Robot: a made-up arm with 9 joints. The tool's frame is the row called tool. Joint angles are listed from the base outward. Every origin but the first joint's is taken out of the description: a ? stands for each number. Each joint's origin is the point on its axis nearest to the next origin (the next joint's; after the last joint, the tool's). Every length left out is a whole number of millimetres.
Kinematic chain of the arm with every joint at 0, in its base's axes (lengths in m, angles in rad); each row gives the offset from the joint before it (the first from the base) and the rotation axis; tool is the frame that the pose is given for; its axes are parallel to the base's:
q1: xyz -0.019 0 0.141 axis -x
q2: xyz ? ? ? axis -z
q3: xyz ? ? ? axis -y
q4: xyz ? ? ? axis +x
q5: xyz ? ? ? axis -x
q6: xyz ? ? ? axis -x
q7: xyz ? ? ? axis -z
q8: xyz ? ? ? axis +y
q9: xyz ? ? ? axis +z
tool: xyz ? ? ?
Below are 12 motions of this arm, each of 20 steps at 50 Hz.
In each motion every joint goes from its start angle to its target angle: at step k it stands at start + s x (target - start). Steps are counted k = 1, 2, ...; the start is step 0. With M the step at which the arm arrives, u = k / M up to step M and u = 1 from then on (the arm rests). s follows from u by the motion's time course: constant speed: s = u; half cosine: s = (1 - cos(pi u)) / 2; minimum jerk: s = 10 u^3 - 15 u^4 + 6 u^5.
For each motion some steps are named. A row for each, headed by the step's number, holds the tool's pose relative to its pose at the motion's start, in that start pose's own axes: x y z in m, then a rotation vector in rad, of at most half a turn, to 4 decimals.
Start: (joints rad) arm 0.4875 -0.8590 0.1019 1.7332 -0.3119 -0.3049 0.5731 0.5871 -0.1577
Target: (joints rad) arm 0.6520 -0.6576 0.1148 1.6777 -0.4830 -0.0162 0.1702 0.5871 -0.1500
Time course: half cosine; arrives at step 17
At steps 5, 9, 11, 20:
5: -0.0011 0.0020 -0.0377 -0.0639 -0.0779 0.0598
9: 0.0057 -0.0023 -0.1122 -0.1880 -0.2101 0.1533
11: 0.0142 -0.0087 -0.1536 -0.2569 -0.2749 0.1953
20: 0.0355 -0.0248 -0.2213 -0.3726 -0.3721 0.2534

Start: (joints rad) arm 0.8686 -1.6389 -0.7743 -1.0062 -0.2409 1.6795 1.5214 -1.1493 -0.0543
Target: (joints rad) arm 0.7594 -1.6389 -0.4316 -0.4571 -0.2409 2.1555 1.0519 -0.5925 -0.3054
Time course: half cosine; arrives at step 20
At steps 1, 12, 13, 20:
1: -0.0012 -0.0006 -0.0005 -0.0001 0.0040 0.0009
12: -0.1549 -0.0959 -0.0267 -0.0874 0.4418 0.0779
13: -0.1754 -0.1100 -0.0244 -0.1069 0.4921 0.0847
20: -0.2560 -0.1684 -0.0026 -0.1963 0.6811 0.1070

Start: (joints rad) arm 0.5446 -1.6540 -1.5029 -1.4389 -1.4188 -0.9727 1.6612 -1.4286 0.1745
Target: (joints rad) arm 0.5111 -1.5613 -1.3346 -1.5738 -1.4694 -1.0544 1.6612 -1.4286 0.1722
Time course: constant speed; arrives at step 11
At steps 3, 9, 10, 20:
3: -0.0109 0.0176 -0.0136 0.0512 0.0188 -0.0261
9: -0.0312 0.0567 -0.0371 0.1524 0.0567 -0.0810
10: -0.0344 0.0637 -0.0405 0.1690 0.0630 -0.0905
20: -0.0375 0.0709 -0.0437 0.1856 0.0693 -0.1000

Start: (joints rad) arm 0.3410 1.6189 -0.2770 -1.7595 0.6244 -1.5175 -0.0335 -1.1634 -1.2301
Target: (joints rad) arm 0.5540 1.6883 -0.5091 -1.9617 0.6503 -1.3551 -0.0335 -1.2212 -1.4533
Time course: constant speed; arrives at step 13
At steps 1, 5, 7, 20:
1: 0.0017 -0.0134 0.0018 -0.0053 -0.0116 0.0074
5: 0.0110 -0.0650 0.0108 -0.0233 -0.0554 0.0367
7: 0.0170 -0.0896 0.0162 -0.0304 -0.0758 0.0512
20: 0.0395 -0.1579 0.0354 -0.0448 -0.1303 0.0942

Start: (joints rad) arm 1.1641 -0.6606 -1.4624 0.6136 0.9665 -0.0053 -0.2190 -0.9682 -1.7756
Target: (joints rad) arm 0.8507 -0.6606 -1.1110 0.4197 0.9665 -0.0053 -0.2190 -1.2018 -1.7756
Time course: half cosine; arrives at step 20
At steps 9, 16, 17, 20:
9: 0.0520 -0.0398 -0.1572 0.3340 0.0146 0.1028
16: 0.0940 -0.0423 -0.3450 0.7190 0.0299 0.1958
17: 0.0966 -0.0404 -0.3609 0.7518 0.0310 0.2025
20: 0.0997 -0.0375 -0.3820 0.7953 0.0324 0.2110

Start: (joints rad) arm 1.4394 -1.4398 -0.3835 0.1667 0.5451 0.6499 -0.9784 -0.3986 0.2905
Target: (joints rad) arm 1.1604 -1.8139 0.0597 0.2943 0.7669 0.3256 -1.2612 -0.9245 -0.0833
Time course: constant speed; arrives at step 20
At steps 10, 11, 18, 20:
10: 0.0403 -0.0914 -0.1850 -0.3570 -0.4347 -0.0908
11: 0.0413 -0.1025 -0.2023 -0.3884 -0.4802 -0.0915
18: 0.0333 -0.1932 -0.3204 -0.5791 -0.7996 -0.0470
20: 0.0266 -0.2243 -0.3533 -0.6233 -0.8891 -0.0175

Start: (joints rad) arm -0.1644 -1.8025 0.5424 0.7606 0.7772 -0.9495 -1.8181 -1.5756 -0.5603
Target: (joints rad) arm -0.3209 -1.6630 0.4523 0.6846 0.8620 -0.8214 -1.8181 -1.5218 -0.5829
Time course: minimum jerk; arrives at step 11
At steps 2, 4, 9, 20:
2: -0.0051 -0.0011 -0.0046 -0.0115 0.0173 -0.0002
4: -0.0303 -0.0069 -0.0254 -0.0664 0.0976 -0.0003
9: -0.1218 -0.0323 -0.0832 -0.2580 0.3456 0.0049
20: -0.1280 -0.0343 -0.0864 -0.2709 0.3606 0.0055

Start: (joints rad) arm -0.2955 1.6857 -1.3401 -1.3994 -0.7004 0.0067 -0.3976 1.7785 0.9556
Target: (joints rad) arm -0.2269 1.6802 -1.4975 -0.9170 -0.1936 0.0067 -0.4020 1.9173 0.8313
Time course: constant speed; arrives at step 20
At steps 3, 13, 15, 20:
3: -0.0227 -0.0001 -0.0261 0.0193 0.0263 -0.0212
13: -0.1059 -0.0115 -0.1123 0.0802 0.1163 -0.0933
15: -0.1238 -0.0158 -0.1292 0.0917 0.1347 -0.1080
20: -0.1698 -0.0295 -0.1709 0.1197 0.1813 -0.1451

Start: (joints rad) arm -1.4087 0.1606 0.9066 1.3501 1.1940 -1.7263 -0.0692 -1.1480 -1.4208
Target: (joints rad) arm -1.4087 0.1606 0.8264 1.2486 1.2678 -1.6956 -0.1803 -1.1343 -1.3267
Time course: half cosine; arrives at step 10
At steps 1, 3, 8, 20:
1: -0.0001 -0.0001 -0.0009 -0.0003 -0.0013 0.0073
3: -0.0012 -0.0012 -0.0074 -0.0033 -0.0108 0.0612
8: -0.0083 -0.0048 -0.0312 -0.0284 -0.0466 0.2671
20: -0.0096 -0.0054 -0.0344 -0.0335 -0.0513 0.2950

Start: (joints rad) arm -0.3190 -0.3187 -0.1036 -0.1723 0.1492 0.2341 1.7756 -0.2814 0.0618
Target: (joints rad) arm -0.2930 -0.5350 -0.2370 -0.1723 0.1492 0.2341 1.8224 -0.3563 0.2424
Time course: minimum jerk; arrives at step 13
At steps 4, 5, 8, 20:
4: 0.0074 0.0415 0.0090 0.0088 -0.0224 0.0659
5: 0.0112 0.0697 0.0158 0.0146 -0.0383 0.1105
8: 0.0166 0.1694 0.0438 0.0338 -0.0988 0.2676
20: 0.0130 0.2377 0.0666 0.0459 -0.1449 0.3761

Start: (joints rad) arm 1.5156 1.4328 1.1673 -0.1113 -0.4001 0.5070 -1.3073 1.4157 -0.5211
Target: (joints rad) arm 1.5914 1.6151 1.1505 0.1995 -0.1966 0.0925 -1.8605 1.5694 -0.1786
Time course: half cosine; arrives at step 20
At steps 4, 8, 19, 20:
4: -0.0129 0.0148 0.0031 -0.0301 -0.0382 0.0431
8: -0.0440 0.0497 0.0068 -0.1161 -0.1357 0.1426
19: -0.0891 0.1111 -0.0052 -0.3813 -0.3573 0.3041
20: -0.0892 0.1115 -0.0054 -0.3840 -0.3591 0.3049

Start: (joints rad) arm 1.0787 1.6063 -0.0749 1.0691 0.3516 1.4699 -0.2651 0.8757 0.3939
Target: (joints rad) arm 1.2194 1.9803 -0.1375 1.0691 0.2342 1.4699 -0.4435 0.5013 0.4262
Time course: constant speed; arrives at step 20
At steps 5, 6, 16, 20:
5: -0.0222 0.1031 0.0178 0.0349 -0.0784 0.0212
6: -0.0263 0.1238 0.0230 0.0421 -0.0950 0.0251
16: -0.0621 0.3270 0.1026 0.1179 -0.2787 0.0556
20: -0.0752 0.4041 0.1481 0.1494 -0.3607 0.0623

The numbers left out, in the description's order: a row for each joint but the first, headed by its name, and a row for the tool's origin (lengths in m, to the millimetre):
q2: 0 0.06 0.118
q3: 0.006 -0.399 0
q4: -0.552 0 -0.066
q5: 0 0.102 0.292
q6: 0 0.025 0.03
q7: 0 0.003 -0.344
q8: 0.055 0.384 0
q9: -0.048 0 -0.029
tool: 0.355 0.043 0

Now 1 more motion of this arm.
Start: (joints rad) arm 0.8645 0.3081 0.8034 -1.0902 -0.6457 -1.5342 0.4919 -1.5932 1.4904
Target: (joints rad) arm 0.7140 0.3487 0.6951 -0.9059 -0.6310 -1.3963 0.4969 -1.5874 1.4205
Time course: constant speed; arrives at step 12
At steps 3, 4, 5, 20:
3: 0.0420 -0.0311 -0.0213 -0.0007 0.0513 -0.0445
4: 0.0555 -0.0419 -0.0289 -0.0010 0.0684 -0.0595
5: 0.0687 -0.0531 -0.0369 -0.0013 0.0855 -0.0745
20: 0.1528 -0.1381 -0.0997 -0.0043 0.2052 -0.1815

